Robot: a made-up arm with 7 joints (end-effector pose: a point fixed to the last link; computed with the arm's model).
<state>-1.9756 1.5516 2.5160 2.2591 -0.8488 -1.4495 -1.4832</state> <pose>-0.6 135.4 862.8 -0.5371 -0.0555 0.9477</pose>
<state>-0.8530 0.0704 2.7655 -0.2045 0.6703 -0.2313 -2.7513</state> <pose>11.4 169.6 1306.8 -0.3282 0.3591 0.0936</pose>
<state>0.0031 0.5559 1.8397 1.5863 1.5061 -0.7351 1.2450</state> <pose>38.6 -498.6 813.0 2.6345 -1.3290 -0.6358</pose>
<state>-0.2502 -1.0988 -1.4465 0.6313 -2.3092 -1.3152 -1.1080</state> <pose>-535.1 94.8 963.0 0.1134 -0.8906 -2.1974</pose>
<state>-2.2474 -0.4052 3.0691 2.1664 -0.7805 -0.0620 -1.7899</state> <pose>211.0 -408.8 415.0 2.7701 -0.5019 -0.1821</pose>
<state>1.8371 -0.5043 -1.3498 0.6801 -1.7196 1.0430 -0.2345</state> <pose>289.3 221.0 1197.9 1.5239 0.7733 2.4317</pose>
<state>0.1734 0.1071 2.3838 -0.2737 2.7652 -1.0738 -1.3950</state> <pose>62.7 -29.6 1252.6 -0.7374 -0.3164 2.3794</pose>
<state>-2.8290 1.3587 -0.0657 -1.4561 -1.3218 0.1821 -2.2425</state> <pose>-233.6 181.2 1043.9 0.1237 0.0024 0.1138</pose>
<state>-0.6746 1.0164 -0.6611 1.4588 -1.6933 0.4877 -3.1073</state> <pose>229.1 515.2 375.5 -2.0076 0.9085 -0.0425</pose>
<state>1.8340 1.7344 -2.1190 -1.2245 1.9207 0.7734 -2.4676</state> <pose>-446.4 -258.3 65.9 2.8037 0.0155 -2.2185</pose>
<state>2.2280 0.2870 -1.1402 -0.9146 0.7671 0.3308 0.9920</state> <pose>-365.6 162.1 1161.9 0.5221 0.5369 -2.6980</pose>
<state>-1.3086 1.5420 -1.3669 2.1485 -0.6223 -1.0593 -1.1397</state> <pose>-305.4 255.6 256.6 2.8811 -0.8337 2.7539</pose>
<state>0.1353 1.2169 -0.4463 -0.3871 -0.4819 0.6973 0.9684</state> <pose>621.4 -208.9 901.7 -0.7211 1.2456 -0.4910</pose>
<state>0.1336 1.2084 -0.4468 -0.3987 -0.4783 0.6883 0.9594</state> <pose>614.5 -210.1 911.9 -0.6670 1.2299 -0.4487</pose>
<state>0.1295 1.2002 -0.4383 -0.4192 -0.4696 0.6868 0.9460</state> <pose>605.2 -209.2 924.5 -0.6436 1.2100 -0.4370</pose>
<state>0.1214 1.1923 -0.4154 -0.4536 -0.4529 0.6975 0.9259</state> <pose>592.0 -204.1 940.8 -0.6617 1.1839 -0.4664</pose>
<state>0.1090 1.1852 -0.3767 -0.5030 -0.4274 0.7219 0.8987</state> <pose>574.4 -193.9 960.4 -0.7162 1.1509 -0.5325</pose>
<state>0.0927 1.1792 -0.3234 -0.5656 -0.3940 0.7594 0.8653</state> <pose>552.6 -177.8 981.9 -0.7934 1.1105 -0.6223</pose>
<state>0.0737 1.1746 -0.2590 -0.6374 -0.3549 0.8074 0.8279</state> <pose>527.7 -156.1 1003.1 -0.8773 1.0632 -0.7208</pose>
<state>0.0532 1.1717 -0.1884 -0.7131 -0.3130 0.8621 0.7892</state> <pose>501.4 -129.8 1021.8 -0.9554 1.0118 -0.8159</pose>
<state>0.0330 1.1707 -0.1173 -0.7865 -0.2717 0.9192 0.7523</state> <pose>475.9 -101.5 1036.0 -1.0220 0.9608 -0.9012</pose>
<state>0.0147 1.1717 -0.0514 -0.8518 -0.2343 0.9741 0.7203</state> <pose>453.7 -73.9 1045.0 -1.0763 0.9145 -0.9742</pose>
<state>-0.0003 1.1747 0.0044 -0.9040 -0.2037 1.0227 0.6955</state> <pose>436.9 -49.9 1049.0 -1.1215 0.8767 -1.0353</pose>
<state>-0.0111 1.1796 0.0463 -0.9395 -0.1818 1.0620 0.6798</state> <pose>427.1 -31.6 1048.7 -1.1624 0.8496 -1.0868</pose>
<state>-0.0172 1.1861 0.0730 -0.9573 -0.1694 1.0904 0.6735</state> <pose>424.9 -20.1 1045.4 -1.2026 0.8334 -1.1306</pose>
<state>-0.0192 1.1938 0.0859 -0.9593 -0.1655 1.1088 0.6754</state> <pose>429.3 -14.9 1039.9 -1.2445 0.8267 -1.1691</pose>
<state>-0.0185 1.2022 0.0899 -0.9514 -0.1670 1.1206 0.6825</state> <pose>437.6 -13.7 1033.0 -1.2879 0.8257 -1.2043</pose>
